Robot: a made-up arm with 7 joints. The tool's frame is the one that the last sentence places.
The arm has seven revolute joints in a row. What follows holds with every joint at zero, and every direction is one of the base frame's. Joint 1 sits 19 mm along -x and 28 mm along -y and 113 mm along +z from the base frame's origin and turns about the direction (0, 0.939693, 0.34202), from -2.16 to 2.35 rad. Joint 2 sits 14 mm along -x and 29 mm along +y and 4 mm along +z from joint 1 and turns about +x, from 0.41 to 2.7 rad. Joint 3 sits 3 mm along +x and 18 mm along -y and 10 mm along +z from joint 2 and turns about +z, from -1.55 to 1.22 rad. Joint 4 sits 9 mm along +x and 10 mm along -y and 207 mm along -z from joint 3 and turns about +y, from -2.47 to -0.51 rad. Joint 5 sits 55 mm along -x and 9 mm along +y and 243 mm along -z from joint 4 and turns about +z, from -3.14 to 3.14 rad. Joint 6 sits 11 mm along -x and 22 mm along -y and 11 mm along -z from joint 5 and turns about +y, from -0.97 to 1.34 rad. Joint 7 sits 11 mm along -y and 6 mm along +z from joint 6 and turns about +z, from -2.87 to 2.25 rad. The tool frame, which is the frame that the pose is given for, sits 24 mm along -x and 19 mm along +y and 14 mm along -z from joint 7; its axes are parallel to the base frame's.
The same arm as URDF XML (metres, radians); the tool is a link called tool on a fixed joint. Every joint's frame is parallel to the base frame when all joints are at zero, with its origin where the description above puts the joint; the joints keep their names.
<robot name="arm">
  <joint name="joint 1" type="revolute">
    <parent link="base_link"/>
    <child link="link1"/>
    <origin xyz="-0.0190 -0.0280 0.1130" rpy="0.0000 0.0000 0.0000"/>
    <axis xyz="0 0.9397 0.342"/>
    <limit lower="-2.1600" upper="2.3500"/>
  </joint>
  <joint name="joint 2" type="revolute">
    <parent link="link1"/>
    <child link="link2"/>
    <origin xyz="-0.0140 0.0290 0.0040" rpy="0.0000 0.0000 0.0000"/>
    <axis xyz="1 0 0"/>
    <limit lower="0.4100" upper="2.7000"/>
  </joint>
  <joint name="joint 3" type="revolute">
    <parent link="link2"/>
    <child link="link3"/>
    <origin xyz="0.0030 -0.0180 0.0100" rpy="0.0000 0.0000 0.0000"/>
    <axis xyz="0 0 1"/>
    <limit lower="-1.5500" upper="1.2200"/>
  </joint>
  <joint name="joint 4" type="revolute">
    <parent link="link3"/>
    <child link="link4"/>
    <origin xyz="0.0090 -0.0100 -0.2070" rpy="0.0000 0.0000 0.0000"/>
    <axis xyz="0 1 0"/>
    <limit lower="-2.4700" upper="-0.5100"/>
  </joint>
  <joint name="joint 5" type="revolute">
    <parent link="link4"/>
    <child link="link5"/>
    <origin xyz="-0.0550 0.0090 -0.2430" rpy="0.0000 0.0000 0.0000"/>
    <axis xyz="0 0 1"/>
    <limit lower="-3.1400" upper="3.1400"/>
  </joint>
  <joint name="joint 6" type="revolute">
    <parent link="link5"/>
    <child link="link6"/>
    <origin xyz="-0.0110 -0.0220 -0.0110" rpy="0.0000 0.0000 0.0000"/>
    <axis xyz="0 1 0"/>
    <limit lower="-0.9700" upper="1.3400"/>
  </joint>
  <joint name="joint 7" type="revolute">
    <parent link="link6"/>
    <child link="link7"/>
    <origin xyz="0.0000 -0.0110 0.0060" rpy="0.0000 0.0000 0.0000"/>
    <axis xyz="0 0 1"/>
    <limit lower="-2.8700" upper="2.2500"/>
  </joint>
  <joint name="tool_fixed" type="fixed">
    <parent link="link7"/>
    <child link="tool"/>
    <origin xyz="-0.0240 0.0190 -0.0140" rpy="0.0000 0.0000 0.0000"/>
  </joint>
  <link name="base_link"/>
  <link name="link1"/>
  <link name="link2"/>
  <link name="link3"/>
  <link name="link4"/>
  <link name="link5"/>
  <link name="link6"/>
  <link name="link7"/>
  <link name="tool"/>
</robot>

